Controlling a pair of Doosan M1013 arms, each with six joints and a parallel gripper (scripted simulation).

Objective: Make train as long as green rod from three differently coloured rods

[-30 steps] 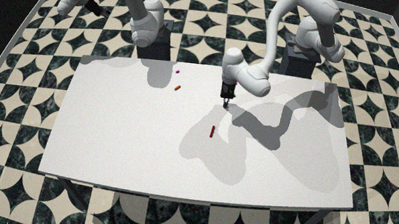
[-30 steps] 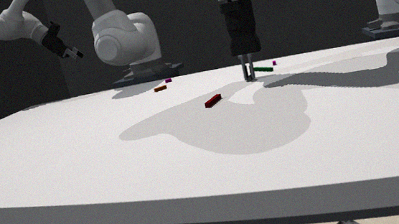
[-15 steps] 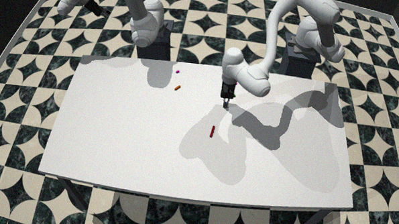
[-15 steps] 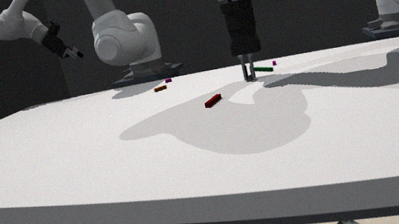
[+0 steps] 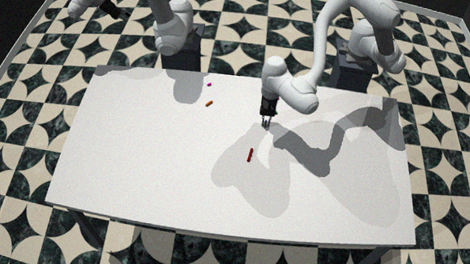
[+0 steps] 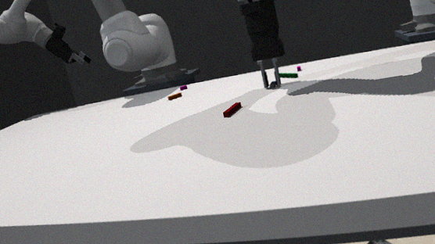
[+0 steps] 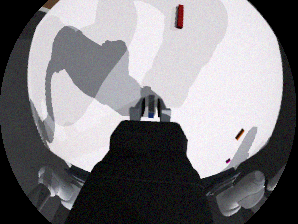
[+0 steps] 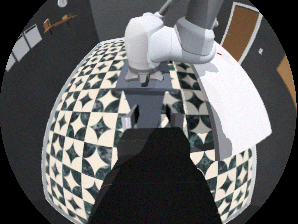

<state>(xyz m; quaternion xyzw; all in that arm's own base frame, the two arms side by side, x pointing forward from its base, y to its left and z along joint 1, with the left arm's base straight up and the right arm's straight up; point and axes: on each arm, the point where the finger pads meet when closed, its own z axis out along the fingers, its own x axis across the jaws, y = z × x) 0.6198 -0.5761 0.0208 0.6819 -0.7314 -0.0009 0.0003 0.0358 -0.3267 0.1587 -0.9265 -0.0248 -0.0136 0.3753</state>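
Note:
Right now my left hand is 20 mm above the grey rod. Also, from my left hand: green rod: 110 mm behind, 30 mm to the left, 20 mm below; then red rod: 180 mm ahead, 60 mm to the right, 20 mm below; then blue rod: 20 mm behind, 20 mm below.

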